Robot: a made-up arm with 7 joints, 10 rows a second.
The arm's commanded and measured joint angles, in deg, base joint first. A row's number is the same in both.
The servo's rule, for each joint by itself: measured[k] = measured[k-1] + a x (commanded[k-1-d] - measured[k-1]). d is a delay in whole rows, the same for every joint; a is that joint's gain. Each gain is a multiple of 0.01, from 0.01 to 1. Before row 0 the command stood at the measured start. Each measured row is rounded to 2 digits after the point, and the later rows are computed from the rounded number. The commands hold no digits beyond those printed.
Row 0, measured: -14.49, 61.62, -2.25, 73.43, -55.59, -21.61, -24.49
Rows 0 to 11, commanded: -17.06, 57.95, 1.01, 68.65, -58.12, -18.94, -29.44; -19.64, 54.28, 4.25, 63.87, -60.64, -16.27, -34.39; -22.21, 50.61, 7.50, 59.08, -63.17, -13.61, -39.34; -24.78, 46.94, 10.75, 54.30, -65.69, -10.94, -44.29; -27.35, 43.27, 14.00, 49.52, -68.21, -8.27, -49.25; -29.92, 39.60, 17.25, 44.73, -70.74, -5.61, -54.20; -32.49, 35.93, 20.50, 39.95, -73.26, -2.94, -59.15; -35.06, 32.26, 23.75, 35.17, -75.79, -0.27, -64.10; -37.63, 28.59, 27.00, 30.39, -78.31, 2.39, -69.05; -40.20, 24.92, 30.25, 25.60, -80.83, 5.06, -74.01; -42.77, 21.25, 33.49, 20.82, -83.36, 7.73, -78.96; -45.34, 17.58, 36.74, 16.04, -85.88, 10.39, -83.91
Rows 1 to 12, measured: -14.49, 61.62, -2.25, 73.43, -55.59, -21.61, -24.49; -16.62, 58.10, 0.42, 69.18, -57.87, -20.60, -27.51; -19.13, 54.43, 3.56, 64.45, -60.36, -18.95, -31.71; -21.69, 50.76, 6.79, 59.67, -62.89, -16.92, -36.36; -24.25, 47.09, 10.04, 54.89, -65.41, -14.65, -41.20; -26.82, 43.42, 13.29, 50.11, -67.93, -12.23, -46.11; -29.39, 39.75, 16.54, 45.32, -70.46, -9.71, -51.04; -31.96, 36.08, 19.79, 40.54, -72.98, -7.14, -55.99; -34.53, 32.41, 23.04, 35.76, -75.51, -4.53, -60.94; -37.10, 28.74, 26.29, 30.98, -78.03, -1.90, -65.89; -39.67, 25.07, 29.54, 26.19, -80.55, 0.74, -70.84; -42.24, 21.40, 32.78, 21.41, -83.08, 3.40, -75.79
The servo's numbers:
d 1
a 0.83 0.96 0.82 0.89 0.90 0.38 0.61

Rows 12 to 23, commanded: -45.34, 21.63, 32.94, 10.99, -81.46, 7.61, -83.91; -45.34, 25.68, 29.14, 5.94, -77.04, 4.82, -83.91; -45.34, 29.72, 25.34, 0.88, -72.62, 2.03, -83.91; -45.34, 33.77, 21.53, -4.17, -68.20, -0.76, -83.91; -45.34, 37.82, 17.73, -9.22, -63.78, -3.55, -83.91; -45.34, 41.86, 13.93, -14.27, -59.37, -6.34, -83.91; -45.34, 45.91, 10.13, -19.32, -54.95, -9.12, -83.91; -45.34, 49.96, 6.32, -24.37, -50.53, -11.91, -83.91; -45.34, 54.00, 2.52, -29.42, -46.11, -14.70, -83.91; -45.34, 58.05, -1.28, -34.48, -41.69, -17.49, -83.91; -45.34, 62.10, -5.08, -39.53, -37.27, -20.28, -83.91; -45.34, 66.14, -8.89, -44.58, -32.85, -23.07, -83.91
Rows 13 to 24, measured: -44.81, 17.73, 36.03, 16.63, -85.60, 6.06, -80.74; -45.25, 21.47, 33.50, 11.61, -81.87, 6.65, -82.67; -45.32, 25.51, 29.92, 6.56, -77.52, 5.95, -83.43; -45.34, 29.55, 26.16, 1.50, -73.11, 4.46, -83.72; -45.34, 33.60, 22.36, -3.55, -68.69, 2.48, -83.84; -45.34, 37.65, 18.56, -8.60, -64.27, 0.19, -83.88; -45.34, 41.69, 14.76, -13.65, -59.86, -2.29, -83.90; -45.34, 45.74, 10.96, -18.70, -55.44, -4.89, -83.91; -45.34, 49.79, 7.16, -23.75, -51.02, -7.56, -83.91; -45.34, 53.83, 3.36, -28.80, -46.60, -10.27, -83.91; -45.34, 57.88, -0.44, -33.86, -42.18, -13.01, -83.91; -45.34, 61.93, -4.24, -38.91, -37.76, -15.77, -83.91
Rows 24 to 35, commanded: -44.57, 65.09, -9.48, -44.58, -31.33, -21.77, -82.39; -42.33, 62.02, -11.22, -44.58, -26.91, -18.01, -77.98; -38.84, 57.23, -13.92, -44.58, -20.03, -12.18, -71.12; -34.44, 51.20, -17.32, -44.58, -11.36, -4.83, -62.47; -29.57, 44.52, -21.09, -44.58, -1.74, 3.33, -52.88; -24.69, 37.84, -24.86, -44.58, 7.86, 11.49, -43.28; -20.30, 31.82, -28.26, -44.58, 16.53, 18.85, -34.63; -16.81, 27.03, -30.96, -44.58, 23.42, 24.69, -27.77; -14.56, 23.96, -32.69, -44.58, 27.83, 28.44, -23.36; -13.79, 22.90, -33.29, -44.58, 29.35, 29.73, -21.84; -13.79, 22.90, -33.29, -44.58, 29.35, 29.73, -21.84; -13.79, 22.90, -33.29, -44.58, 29.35, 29.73, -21.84
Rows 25 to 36, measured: -45.34, 65.97, -8.05, -43.96, -33.34, -18.54, -83.91; -44.70, 65.13, -9.22, -44.51, -31.53, -19.77, -82.98; -42.73, 62.14, -10.86, -44.57, -27.37, -19.10, -79.93; -39.50, 57.43, -13.37, -44.58, -20.76, -16.47, -74.56; -35.30, 51.45, -16.61, -44.58, -12.30, -12.05, -67.19; -30.54, 44.80, -20.28, -44.58, -2.80, -6.21, -58.46; -25.68, 38.12, -24.04, -44.58, 6.79, 0.52, -49.20; -21.21, 32.07, -27.50, -44.58, 15.56, 7.49, -40.31; -17.56, 27.23, -30.34, -44.58, 22.63, 14.03, -32.66; -15.07, 24.09, -32.27, -44.58, 27.31, 19.51, -26.99; -14.01, 22.95, -33.11, -44.58, 29.15, 23.39, -23.85; -13.83, 22.90, -33.26, -44.58, 29.33, 25.80, -22.62
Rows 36 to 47, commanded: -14.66, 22.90, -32.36, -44.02, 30.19, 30.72, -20.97; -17.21, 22.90, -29.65, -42.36, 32.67, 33.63, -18.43; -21.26, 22.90, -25.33, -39.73, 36.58, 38.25, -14.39; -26.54, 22.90, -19.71, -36.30, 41.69, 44.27, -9.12; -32.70, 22.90, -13.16, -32.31, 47.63, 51.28, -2.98; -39.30, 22.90, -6.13, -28.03, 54.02, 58.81, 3.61; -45.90, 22.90, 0.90, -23.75, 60.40, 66.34, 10.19; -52.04, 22.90, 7.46, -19.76, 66.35, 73.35, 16.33; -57.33, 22.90, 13.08, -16.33, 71.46, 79.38, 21.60; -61.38, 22.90, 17.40, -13.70, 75.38, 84.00, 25.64; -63.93, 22.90, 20.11, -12.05, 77.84, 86.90, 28.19; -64.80, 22.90, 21.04, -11.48, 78.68, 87.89, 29.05
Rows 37 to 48, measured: -13.80, 22.90, -33.28, -44.58, 29.35, 27.29, -22.14; -14.51, 22.90, -32.53, -44.08, 30.11, 28.59, -21.43; -16.75, 22.90, -30.17, -42.55, 32.41, 30.51, -19.60; -20.49, 22.90, -26.20, -40.04, 36.16, 33.45, -16.42; -25.51, 22.90, -20.88, -36.71, 41.14, 37.56, -11.97; -31.48, 22.90, -14.55, -32.79, 46.98, 42.77, -6.49; -37.97, 22.90, -7.65, -28.55, 53.32, 48.87, -0.33; -44.55, 22.90, -0.64, -24.28, 59.69, 55.51, 6.09; -50.77, 22.90, 6.00, -20.26, 65.68, 62.29, 12.34; -56.21, 22.90, 11.81, -16.76, 70.88, 68.78, 17.99; -60.50, 22.90, 16.39, -14.04, 74.93, 74.56, 22.66; -63.35, 22.90, 19.44, -12.27, 77.55, 79.25, 26.03
